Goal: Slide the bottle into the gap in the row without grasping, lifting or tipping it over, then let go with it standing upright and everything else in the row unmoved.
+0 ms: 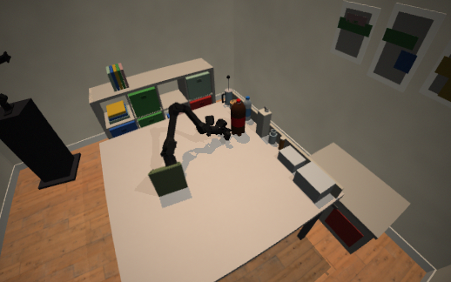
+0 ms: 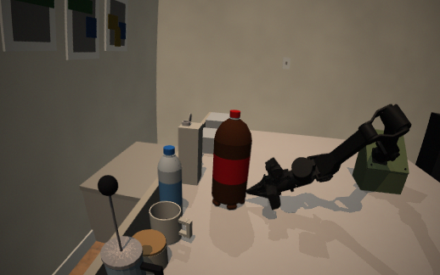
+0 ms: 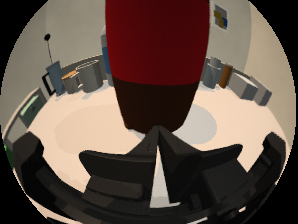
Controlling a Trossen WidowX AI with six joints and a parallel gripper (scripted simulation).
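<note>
My hand is 90 mm below the dark cola bottle, 80 mm short of it and 20 mm to the right of it. Also, from my hand: water bottle: 220 mm ahead, 150 mm to the left, 50 mm above; lidded jar: 340 mm to the left, 180 mm ahead, 20 mm below.
</note>
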